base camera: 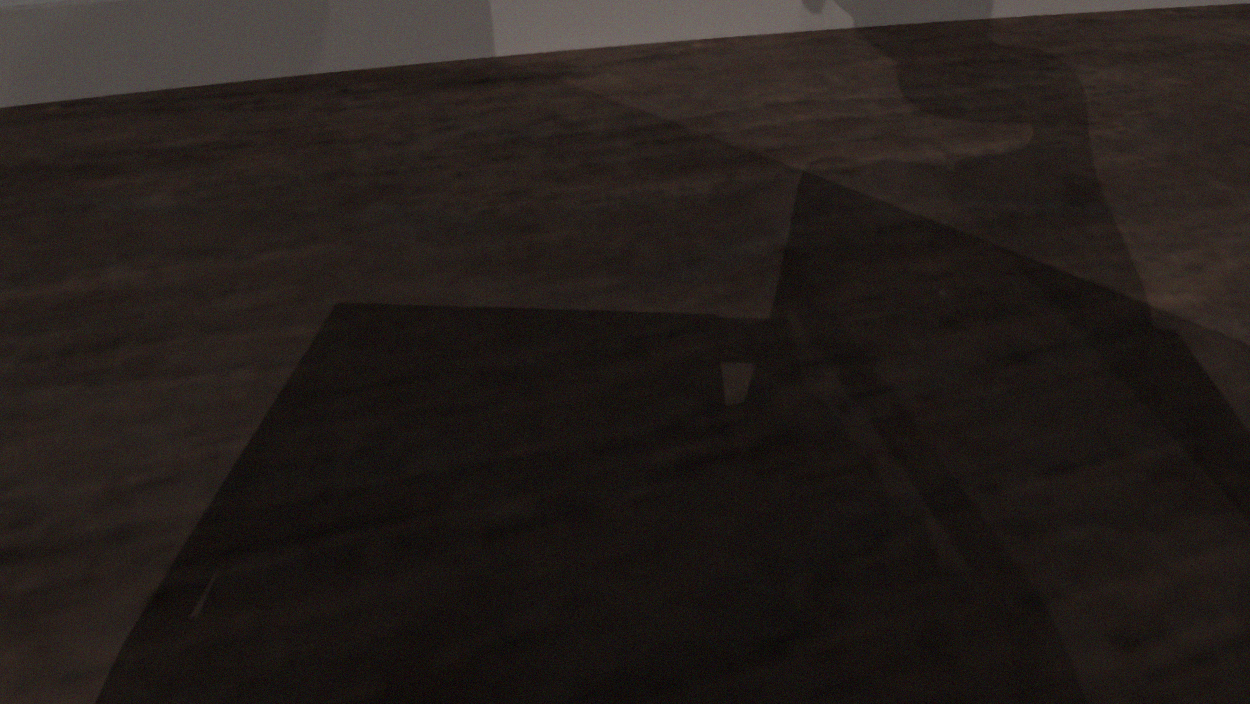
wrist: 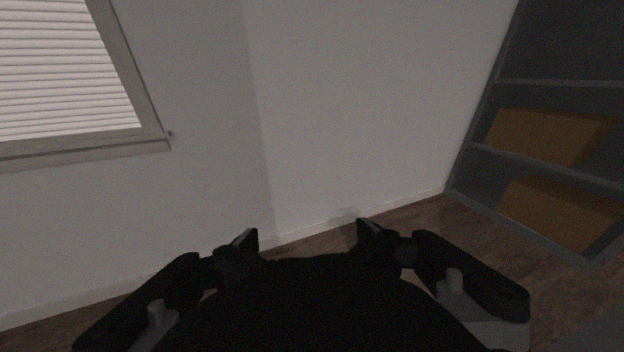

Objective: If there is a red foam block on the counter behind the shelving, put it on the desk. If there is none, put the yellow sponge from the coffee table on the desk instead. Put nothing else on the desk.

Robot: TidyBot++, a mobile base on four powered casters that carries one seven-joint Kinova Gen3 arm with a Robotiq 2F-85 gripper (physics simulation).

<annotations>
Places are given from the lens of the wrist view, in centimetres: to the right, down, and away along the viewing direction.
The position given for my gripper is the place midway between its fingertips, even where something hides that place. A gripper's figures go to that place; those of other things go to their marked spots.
my gripper (wrist: 307,233): 0, 5, 15
window with blinds (wrist: 79,96): -77, -26, 56
</annotations>
